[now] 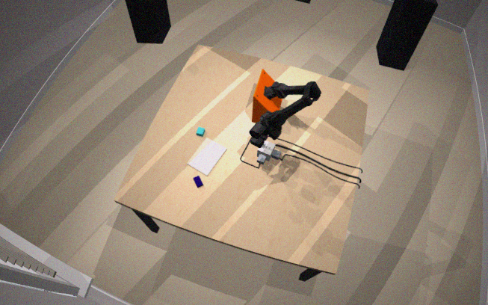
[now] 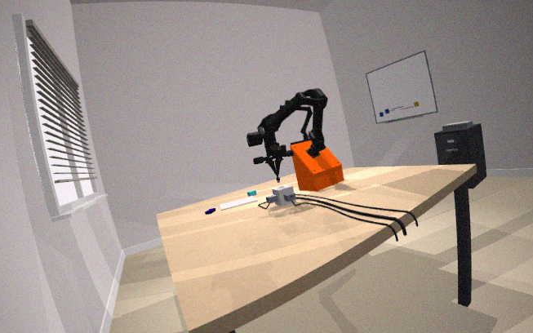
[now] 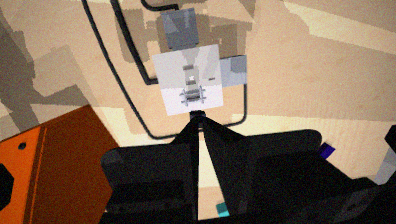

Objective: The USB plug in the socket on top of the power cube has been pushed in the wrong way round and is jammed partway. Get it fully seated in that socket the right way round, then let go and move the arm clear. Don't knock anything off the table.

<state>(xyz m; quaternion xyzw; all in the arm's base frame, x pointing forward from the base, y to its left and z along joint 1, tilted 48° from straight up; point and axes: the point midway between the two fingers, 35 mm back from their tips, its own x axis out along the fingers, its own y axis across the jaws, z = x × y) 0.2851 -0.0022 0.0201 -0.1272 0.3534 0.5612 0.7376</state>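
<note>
Right now the dark USB plug is 20 mm below my gripper tip. Also, from my gripper tip: pale flat sheet 80 mm ahead, 300 mm to the right, 130 mm below; teal block 70 mm behind, 370 mm to the right, 120 mm below; dark blue block 250 mm ahead, 320 mm to the right, 130 mm below.
</note>
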